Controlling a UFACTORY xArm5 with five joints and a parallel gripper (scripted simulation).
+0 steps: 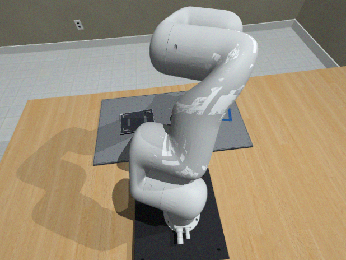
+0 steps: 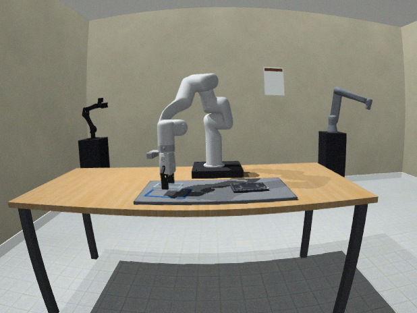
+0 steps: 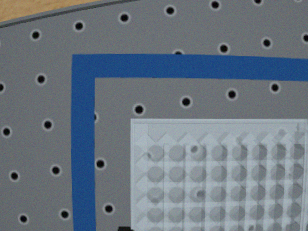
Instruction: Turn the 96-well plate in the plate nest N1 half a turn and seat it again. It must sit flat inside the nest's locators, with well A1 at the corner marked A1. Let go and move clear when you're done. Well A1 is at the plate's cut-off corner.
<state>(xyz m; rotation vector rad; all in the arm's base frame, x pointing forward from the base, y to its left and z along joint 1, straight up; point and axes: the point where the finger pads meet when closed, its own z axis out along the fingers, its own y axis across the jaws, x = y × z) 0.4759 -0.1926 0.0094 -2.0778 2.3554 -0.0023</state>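
The plate nest lies 370 mm to the left of my hand, 50 mm behind it and 30 mm below it. The rest, counted from my hand: white 96-well plate 10 mm below; then A1 label 450 mm to the left, 30 mm below, 10 mm behind.
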